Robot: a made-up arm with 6 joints.
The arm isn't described. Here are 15 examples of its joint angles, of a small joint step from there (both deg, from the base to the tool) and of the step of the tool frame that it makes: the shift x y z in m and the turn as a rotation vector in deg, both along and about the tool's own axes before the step.
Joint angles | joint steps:
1: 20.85 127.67 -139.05 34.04 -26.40 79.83 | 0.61 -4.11 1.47 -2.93 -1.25 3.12
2: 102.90 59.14 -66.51 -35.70 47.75 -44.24 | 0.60 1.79 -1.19 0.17 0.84 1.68
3: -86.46 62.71 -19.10 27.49 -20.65 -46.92 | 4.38 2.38 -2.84 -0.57 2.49 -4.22
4: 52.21 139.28 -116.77 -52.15 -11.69 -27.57 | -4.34 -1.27 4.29 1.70 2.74 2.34
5: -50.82 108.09 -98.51 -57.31 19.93 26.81 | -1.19 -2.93 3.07 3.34 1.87 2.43
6: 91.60 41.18 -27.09 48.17 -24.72 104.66 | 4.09 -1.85 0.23 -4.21 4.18 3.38
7: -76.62 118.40 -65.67 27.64 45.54 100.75 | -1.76 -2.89 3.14 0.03 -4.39 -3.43
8: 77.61 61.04 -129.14 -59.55 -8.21 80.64 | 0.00 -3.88 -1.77 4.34 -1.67 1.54
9: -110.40 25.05 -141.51 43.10 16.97 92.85 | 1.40 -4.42 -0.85 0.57 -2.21 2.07
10: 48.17 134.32 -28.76 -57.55 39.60 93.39 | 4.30 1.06 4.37 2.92 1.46 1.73
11: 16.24 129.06 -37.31 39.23 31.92 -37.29 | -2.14 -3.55 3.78 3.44 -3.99 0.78
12: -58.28 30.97 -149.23 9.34 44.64 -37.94 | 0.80 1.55 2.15 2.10 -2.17 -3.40
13: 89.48 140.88 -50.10 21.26 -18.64 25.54 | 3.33 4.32 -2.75 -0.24 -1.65 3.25
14: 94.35 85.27 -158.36 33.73 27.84 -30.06 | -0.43 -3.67 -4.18 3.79 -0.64 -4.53
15: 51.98 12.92 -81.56 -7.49 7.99 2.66 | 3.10 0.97 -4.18 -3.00 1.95 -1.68
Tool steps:
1: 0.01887 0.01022 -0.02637 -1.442 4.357 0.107
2: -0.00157 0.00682 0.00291 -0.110 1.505 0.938
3: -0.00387 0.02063 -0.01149 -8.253 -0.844 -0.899
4: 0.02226 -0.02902 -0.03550 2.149 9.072 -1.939
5: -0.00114 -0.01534 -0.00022 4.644 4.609 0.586
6: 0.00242 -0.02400 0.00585 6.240 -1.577 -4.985
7: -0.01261 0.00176 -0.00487 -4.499 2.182 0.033
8: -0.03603 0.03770 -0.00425 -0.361 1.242 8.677
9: 0.01714 -0.00014 -0.05155 -2.514 7.519 0.658
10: 0.01972 -0.02228 0.00288 3.191 -2.938 -4.168
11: -0.00339 -0.00587 -0.00230 3.356 0.141 6.584
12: 0.02406 0.00375 -0.00537 -1.711 0.848 -0.026
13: 0.01921 0.00095 -0.00285 -0.720 0.482 -0.079
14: -0.05961 0.02946 0.00346 -4.049 -7.009 5.334
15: -0.01063 0.00700 0.01147 -1.498 -1.599 0.226
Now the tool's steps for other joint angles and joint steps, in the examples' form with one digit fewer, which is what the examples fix.
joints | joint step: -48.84 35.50 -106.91 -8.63 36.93 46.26 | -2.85 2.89 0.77 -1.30 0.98 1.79
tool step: 0.0205 -0.0092 0.0195 3.25 -2.84 -3.46
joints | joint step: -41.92 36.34 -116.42 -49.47 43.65 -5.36 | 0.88 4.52 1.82 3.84 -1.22 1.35
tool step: 0.0314 0.0328 -0.0314 -3.99 6.21 1.24
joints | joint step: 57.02 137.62 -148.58 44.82 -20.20 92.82 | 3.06 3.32 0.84 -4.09 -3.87 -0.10
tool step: -0.0194 -0.0302 0.0268 -1.20 -2.22 -2.72
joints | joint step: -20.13 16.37 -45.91 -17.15 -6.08 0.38 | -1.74 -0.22 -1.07 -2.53 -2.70 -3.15
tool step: -0.0076 0.0002 0.0113 -3.77 -6.69 -1.43
